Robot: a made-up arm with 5 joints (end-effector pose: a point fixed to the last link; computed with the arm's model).
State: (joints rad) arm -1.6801 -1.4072 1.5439 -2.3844 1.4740
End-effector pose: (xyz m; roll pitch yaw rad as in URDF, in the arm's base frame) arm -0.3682 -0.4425 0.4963 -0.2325 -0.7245 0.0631
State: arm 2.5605 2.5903 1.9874 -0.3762 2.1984
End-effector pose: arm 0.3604 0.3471 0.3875 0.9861 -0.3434 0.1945
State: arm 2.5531 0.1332 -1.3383 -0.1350 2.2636
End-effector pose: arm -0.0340 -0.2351 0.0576 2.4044 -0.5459 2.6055
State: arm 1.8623 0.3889 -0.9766 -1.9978 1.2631
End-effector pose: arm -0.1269 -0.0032 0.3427 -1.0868 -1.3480 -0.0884
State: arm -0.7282 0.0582 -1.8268 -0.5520 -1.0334
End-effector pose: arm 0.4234 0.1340 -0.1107 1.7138 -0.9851 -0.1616
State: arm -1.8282 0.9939 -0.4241 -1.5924 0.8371
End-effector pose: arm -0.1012 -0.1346 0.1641 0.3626 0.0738 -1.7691
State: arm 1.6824 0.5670 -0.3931 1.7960 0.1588
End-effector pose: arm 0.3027 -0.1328 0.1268 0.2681 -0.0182 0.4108
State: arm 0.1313 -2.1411 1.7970 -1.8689 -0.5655
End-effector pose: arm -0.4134 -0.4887 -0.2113 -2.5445 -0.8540 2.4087
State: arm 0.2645 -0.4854 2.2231 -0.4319 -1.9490
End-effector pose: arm 0.2379 -0.2176 0.4023 -0.9194 1.4576 0.5459
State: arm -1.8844 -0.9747 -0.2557 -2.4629 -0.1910
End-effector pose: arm 0.1687 -0.2843 0.0002 0.9871 0.0996 1.0597
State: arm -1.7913 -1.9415 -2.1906 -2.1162 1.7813
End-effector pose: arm -0.1036 -0.6324 0.1719 -2.8638 0.2658 -2.4809
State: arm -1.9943 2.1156 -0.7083 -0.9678 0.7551
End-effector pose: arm 0.1049 -0.0646 0.1677 0.4840 -0.0451 -2.8623
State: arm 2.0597 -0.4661 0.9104 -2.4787 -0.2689
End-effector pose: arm 0.2233 0.3832 0.0784 -2.7682 0.3198 -0.6738
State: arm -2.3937 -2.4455 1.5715 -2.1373 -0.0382
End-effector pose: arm -0.1039 0.1208 0.8577 -0.2942 0.5008 2.6662
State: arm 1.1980 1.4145 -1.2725 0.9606 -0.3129
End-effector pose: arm 0.2454 0.2770 -0.1452 1.8052 0.0642 1.3265
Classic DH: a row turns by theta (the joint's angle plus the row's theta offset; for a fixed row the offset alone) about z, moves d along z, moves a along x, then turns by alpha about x. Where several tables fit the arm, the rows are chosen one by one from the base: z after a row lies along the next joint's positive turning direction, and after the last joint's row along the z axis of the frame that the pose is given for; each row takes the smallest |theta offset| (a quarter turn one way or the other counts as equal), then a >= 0, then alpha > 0; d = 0 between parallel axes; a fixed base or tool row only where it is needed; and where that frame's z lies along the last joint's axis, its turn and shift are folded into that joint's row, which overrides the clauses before.
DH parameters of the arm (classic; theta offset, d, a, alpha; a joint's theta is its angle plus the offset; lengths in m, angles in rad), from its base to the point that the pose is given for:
base (fixed): 1.5708 0.178 0 1.5708
joint 1: -1.5708 0.0757 0.2657 -1.5708
joint 2: 0 -0.0411 -0.3315 -1.5708
joint 3: 0.2666 0 0.2065 0
joint 4: 1.3042 -0.0646 0.0033 1.5708
joint 5: 0.106 0 0.343 3.1416
tool (fixed): 1.6768 0.0353 0 0

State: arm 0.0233 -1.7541 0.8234 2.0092 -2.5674
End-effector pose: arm -0.0956 -0.4639 0.1548 -1.2596 0.9396 -1.0068
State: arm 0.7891 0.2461 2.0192 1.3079 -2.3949
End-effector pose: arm 0.5042 -0.3787 -0.0408 2.5527 0.2653 -2.3546
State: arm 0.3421 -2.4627 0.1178 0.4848 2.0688
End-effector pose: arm 0.2071 0.2066 -0.2257 2.7129 1.0983 -1.4406
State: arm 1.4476 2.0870 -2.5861 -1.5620 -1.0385
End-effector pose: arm 0.4546 0.8960 0.3200 -0.1720 0.4863 3.1136
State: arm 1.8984 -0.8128 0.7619 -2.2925 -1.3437
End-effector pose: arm 0.2624 -0.0050 -0.0961 2.9487 0.2330 -2.1743
